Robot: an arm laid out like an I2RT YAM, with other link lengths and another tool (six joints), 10 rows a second.
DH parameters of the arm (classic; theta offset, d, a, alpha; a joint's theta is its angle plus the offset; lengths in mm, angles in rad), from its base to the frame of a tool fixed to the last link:
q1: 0 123.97 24.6 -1.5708
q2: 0 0 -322.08 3.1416
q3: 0.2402 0 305.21 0
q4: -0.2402 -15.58 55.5 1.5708
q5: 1.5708 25.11 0 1.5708
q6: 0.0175 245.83 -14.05 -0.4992
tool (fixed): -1.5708 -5.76 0 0
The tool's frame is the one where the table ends.
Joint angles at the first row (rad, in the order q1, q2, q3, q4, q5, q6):
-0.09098, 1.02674, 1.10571, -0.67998, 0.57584, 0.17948
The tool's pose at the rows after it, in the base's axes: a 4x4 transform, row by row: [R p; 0 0 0 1], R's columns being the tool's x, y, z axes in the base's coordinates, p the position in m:
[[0.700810, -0.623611, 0.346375, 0.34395], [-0.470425, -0.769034, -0.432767, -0.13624], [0.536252, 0.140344, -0.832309, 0.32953], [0, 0, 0, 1]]
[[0.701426, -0.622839, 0.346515, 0.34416], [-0.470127, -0.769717, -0.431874, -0.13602], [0.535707, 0.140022, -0.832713, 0.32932], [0, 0, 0, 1]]
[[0.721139, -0.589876, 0.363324, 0.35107], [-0.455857, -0.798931, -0.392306, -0.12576], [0.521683, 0.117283, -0.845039, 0.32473], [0, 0, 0, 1]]
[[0.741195, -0.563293, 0.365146, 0.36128], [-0.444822, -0.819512, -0.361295, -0.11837], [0.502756, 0.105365, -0.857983, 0.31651], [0, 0, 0, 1]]
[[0.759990, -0.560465, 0.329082, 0.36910], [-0.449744, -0.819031, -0.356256, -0.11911], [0.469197, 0.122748, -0.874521, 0.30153], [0, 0, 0, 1]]
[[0.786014, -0.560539, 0.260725, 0.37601], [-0.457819, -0.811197, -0.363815, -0.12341], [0.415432, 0.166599, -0.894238, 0.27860], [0, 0, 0, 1]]
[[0.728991, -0.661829, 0.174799, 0.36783], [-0.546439, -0.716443, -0.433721, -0.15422], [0.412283, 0.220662, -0.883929, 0.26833], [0, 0, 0, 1]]
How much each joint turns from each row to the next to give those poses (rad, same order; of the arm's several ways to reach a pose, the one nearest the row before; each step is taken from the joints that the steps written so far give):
0.00001, 0.00000, 0.00001, 0.00036, 0.00001, 0.00001
-0.00001, 0.00037, -0.00003, 0.00002, -0.00115, 0.00000
-0.00001, 0.00461, 0.00004, 0.00114, -0.05113, 0.00037
0.00001, 0.02326, -0.00003, 0.00956, -0.03814, 0.00001
-0.00003, 0.04270, -0.00002, -0.00039, -0.00002, 0.00418
0.00005, 0.06221, 0.00004, -0.00917, 0.01682, 0.00003
-0.01260, 0.05453, -0.00001, -0.00917, 0.12512, 0.06485

